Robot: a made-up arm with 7 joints.
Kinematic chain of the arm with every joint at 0, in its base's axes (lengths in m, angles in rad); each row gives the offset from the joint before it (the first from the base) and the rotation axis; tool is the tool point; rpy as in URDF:
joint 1: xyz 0 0 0.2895 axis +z
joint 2: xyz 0 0 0 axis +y
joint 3: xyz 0 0 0.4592 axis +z
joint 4: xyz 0.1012 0 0 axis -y
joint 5: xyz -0.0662 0 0.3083 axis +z
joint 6: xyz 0 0 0 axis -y
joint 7: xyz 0.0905 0 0 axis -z
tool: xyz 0 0 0 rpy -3.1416 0 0
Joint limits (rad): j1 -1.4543..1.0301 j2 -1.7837..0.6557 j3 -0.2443..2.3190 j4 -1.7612..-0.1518 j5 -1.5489..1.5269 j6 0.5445..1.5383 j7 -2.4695..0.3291
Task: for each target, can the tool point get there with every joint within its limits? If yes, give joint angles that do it. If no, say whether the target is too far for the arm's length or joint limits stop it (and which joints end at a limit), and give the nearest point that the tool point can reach.
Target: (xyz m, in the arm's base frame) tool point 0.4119 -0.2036 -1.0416
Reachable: no: too far | nearest point 0.2693 0.3788 -0.1607 | short by 1.066 m
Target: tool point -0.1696 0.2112 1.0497
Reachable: yes | joints 0.6935 -0.4117 0.6869 -0.9843 0.3268 1.0724 -0.4380
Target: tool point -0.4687 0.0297 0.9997
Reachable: yes | joints 0.4687 -0.5756 1.2873 -0.4275 0.4342 0.9719 -1.0370
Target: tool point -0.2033 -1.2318 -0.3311
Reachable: no: too far | nearest point -0.4231 -0.6636 0.0013 | short by 0.694 m
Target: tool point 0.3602 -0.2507 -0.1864
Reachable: no: joint limits stop it (at a limit: joint 2, joint 4) | nearest point 0.4829 -0.3361 0.3181 | short by 0.526 m
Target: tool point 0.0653 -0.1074 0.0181
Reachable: no: joint limits stop it (at a limit: joint 1, joint 2, joint 3, joint 4, joint 6) | nearest point -0.4196 -0.1131 -0.1228 | short by 0.505 m
